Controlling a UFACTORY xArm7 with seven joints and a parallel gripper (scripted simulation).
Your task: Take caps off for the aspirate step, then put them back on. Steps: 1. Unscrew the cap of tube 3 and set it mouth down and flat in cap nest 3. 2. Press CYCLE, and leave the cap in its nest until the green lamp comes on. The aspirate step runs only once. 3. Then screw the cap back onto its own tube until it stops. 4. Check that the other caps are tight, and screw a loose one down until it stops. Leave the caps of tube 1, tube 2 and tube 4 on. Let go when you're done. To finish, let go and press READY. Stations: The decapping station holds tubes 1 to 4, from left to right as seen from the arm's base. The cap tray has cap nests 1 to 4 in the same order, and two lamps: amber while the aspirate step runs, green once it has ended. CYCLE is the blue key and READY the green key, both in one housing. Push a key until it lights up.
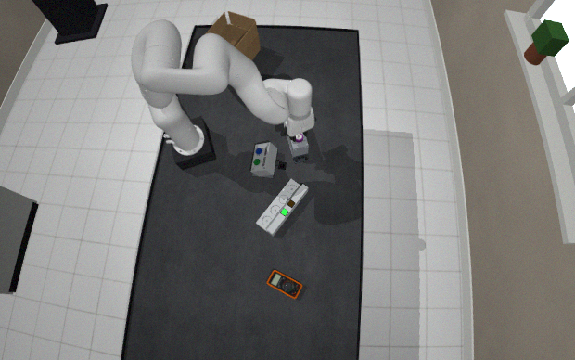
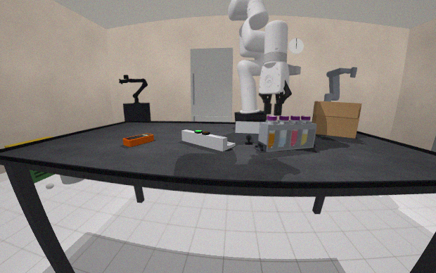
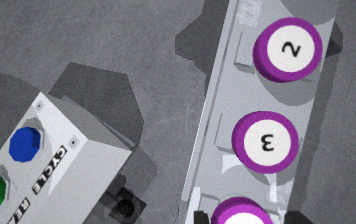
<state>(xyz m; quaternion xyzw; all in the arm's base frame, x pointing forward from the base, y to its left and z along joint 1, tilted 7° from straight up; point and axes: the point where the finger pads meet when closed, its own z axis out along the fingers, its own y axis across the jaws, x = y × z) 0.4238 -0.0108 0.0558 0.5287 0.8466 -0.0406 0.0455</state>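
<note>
My gripper is now 50 mm to the right of the purple cap, 30 mm above it and 10 mm past it. The rest, counted from my hand: blue cycle key: 150 mm behind, 80 mm below, 30 mm to the right; green ready key: 160 mm behind, 80 mm below, 70 mm to the right; key housing: 140 mm behind, 90 mm below, 50 mm to the right.
</note>
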